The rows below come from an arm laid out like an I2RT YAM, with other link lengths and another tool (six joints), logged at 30 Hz.
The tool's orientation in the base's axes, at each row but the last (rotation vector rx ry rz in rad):
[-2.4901, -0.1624, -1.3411]
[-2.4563, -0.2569, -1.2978]
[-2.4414, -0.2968, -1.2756]
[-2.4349, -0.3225, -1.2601]
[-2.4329, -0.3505, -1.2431]
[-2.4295, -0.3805, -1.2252]
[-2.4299, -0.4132, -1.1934]
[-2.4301, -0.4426, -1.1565]
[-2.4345, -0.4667, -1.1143]
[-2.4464, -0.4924, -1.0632]
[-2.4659, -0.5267, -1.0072]
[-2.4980, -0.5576, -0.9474]
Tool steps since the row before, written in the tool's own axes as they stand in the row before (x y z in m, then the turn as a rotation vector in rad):
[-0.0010, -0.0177, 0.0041, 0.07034, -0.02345, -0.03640]
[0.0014, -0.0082, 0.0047, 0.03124, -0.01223, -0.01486]
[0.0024, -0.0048, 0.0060, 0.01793, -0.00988, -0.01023]
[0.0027, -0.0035, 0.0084, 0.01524, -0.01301, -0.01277]
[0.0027, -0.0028, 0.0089, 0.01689, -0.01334, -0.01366]
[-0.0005, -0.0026, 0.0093, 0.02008, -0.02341, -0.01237]
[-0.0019, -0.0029, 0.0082, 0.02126, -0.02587, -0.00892]
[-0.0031, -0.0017, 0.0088, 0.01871, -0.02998, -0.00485]
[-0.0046, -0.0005, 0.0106, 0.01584, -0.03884, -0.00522]
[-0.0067, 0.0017, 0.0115, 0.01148, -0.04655, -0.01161]
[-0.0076, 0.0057, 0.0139, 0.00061, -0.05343, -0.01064]
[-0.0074, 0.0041, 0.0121, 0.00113, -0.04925, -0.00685]
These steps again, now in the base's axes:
[-0.0016, 0.0181, 0.0008, 0.00448, 0.00735, 0.08215]
[0.0018, 0.0094, 0.0005, 0.00241, 0.00544, 0.03621]
[0.0042, 0.0069, -0.0001, -0.00088, 0.00502, 0.02231]
[0.0064, 0.0069, -0.0014, -0.00544, 0.00667, 0.02215]
[0.0069, 0.0066, -0.0019, -0.00525, 0.00665, 0.02404]
[0.0052, 0.0065, -0.0049, -0.00659, 0.01637, 0.02816]
[0.0032, 0.0063, -0.0054, -0.00459, 0.02027, 0.02773]
[0.0032, 0.0055, -0.0071, -0.00529, 0.02554, 0.02433]
[0.0036, 0.0052, -0.0097, -0.01141, 0.03258, 0.02440]
[0.0034, 0.0034, -0.0125, -0.02171, 0.03518, 0.02691]
[0.0056, 0.0010, -0.0159, -0.03177, 0.03946, 0.02005]
[0.0033, 0.0010, -0.0143, -0.02733, 0.03799, 0.01685]

